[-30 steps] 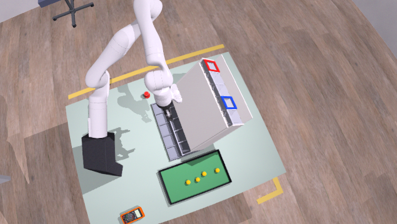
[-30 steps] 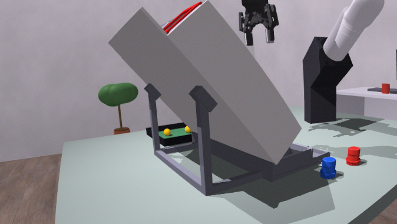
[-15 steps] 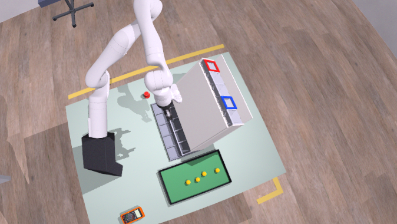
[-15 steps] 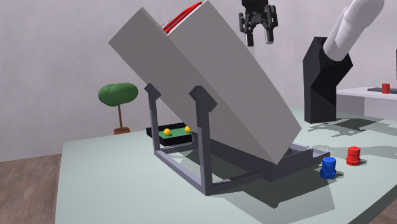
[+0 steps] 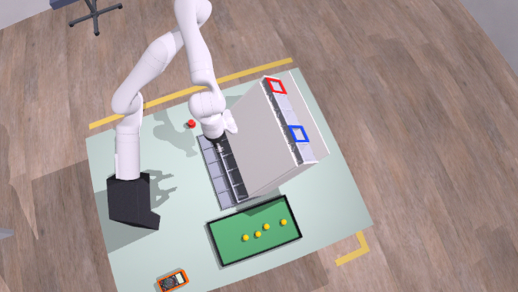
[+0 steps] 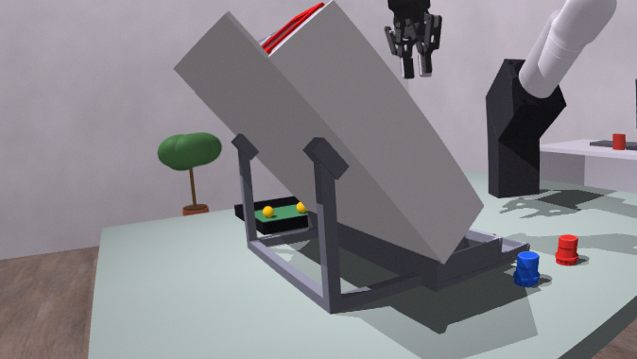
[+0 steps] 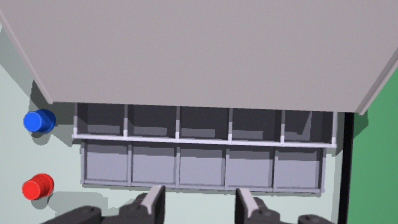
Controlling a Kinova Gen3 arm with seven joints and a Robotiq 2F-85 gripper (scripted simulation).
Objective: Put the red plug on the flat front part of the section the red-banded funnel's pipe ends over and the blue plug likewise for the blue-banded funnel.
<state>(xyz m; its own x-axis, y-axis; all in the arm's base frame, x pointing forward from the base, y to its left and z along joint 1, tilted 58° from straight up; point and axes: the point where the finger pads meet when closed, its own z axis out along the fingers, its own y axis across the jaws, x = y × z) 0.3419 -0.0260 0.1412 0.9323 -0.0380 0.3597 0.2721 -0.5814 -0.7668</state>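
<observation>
Now: hand 120 mm short of the green tray, 310 mm to the left of it and 290 mm above it. The rest, counted from my hand: slanted grey cover (150 mm ahead, 40 mm to the left, 90 mm below); then orange multimeter (250 mm behind, 520 mm to the right, 280 mm below).
</observation>
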